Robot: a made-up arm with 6 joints. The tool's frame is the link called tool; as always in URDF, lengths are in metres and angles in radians.
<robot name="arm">
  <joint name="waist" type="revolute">
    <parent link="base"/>
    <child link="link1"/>
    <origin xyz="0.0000 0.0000 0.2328"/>
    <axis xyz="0 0 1"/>
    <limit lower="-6.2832" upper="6.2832" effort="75" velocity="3"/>
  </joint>
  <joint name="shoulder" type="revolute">
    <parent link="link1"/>
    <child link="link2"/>
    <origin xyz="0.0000 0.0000 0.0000"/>
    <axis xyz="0 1 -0.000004"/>
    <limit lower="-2.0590" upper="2.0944" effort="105" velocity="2"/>
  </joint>
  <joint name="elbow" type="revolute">
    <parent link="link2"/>
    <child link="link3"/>
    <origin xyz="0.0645 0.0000 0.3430"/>
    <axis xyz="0 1 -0.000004"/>
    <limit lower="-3.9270" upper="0.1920" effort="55" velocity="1.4"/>
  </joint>
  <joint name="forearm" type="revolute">
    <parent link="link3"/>
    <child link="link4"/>
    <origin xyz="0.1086 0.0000 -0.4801"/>
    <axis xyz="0 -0.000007 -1"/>
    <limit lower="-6.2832" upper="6.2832" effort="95" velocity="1.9"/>
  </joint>
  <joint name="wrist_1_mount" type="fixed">
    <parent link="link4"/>
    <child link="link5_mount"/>
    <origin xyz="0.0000 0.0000 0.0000"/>
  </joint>
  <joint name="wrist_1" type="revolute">
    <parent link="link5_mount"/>
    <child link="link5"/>
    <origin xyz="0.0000 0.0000 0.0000"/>
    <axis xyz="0 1 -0.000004"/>
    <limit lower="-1.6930" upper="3.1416" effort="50" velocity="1.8"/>
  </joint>
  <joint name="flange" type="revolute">
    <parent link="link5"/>
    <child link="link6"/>
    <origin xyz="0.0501 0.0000 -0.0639"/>
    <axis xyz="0 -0.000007 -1"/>
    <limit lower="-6.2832" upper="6.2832" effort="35" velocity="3.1"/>
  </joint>
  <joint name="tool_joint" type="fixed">
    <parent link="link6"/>
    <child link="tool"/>
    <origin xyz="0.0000 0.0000 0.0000" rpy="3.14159 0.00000 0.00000"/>
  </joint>
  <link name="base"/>
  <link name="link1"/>
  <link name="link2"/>
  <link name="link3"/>
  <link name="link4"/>
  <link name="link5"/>
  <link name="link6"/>
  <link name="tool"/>
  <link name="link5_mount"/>
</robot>
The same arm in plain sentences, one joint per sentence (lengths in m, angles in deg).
The arm has six revolute joints in a row. What follows holds with every joint at zero, and every direction is one of the base frame's.
Joint 1 lies 0.2328 m along +z from the base frame's origin and turns about +z, from -360.00 to 360.00 deg.
Joint 2 lies at the same point as joint 1 and turns about +y, from -117.97 to 120.00 deg.
Joint 3 lies 0.0645 m along +x and 0.3430 m along +z from joint 2 and turns about +y, from -225.00 to 11.00 deg.
Joint 4 lies 0.1086 m along +x and 0.4801 m along -z from joint 3 and turns about -z, from -360.00 to 360.00 deg.
Joint 5 lies at the same point as joint 4 and turns about +y, from -97.00 to 180.00 deg.
Joint 6 lies 0.0501 m along +x and 0.0639 m along -z from joint 5 and turns about -z, from -360.00 to 360.00 deg.
The tool frame, which is the frame that the pose is given for, lies at the same point as joint 6; its axes are the base frame's turned by roll 180.00, pitch 0.00 and yaw 0.00 deg (as in URDF: about the fixed x, then y, then z).

